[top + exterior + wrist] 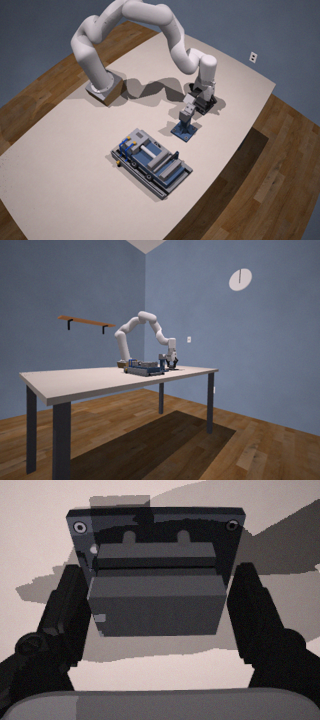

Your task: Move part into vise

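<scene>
Right now my hand is 10 mm above the part. Also, from my hand: white cylinder rod: 390 mm to the right, 80 mm ahead, 40 mm above; blue post: 310 mm to the right, 160 mm ahead, 20 mm above; work stop: 330 mm to the right, 160 mm ahead, 50 mm above.
</scene>
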